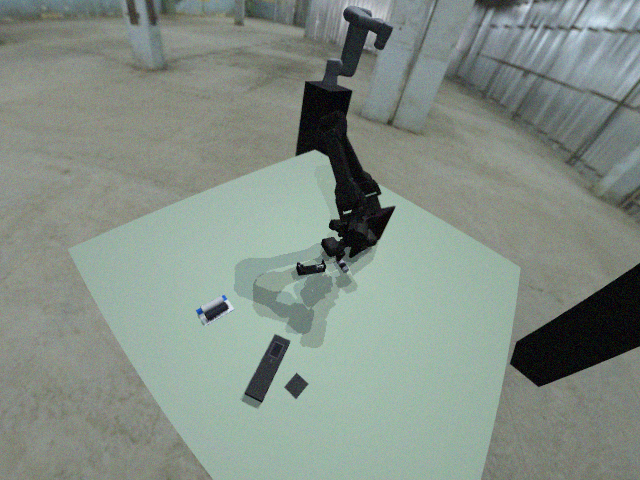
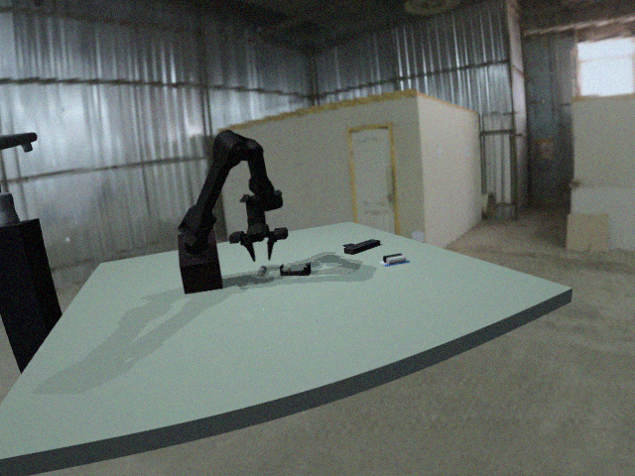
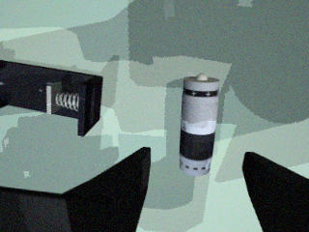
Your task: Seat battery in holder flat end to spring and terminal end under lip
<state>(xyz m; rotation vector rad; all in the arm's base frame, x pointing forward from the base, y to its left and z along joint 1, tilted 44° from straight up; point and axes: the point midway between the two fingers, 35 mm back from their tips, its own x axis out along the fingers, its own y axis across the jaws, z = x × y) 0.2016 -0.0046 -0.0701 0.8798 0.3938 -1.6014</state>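
Right now the battery is 3 cm below my gripper tip. From my gripper tip the other things lie so: small black square 38 cm ahead, 19 cm to the left, 4 cm below; long black bar 40 cm ahead, 11 cm to the left, 3 cm below.
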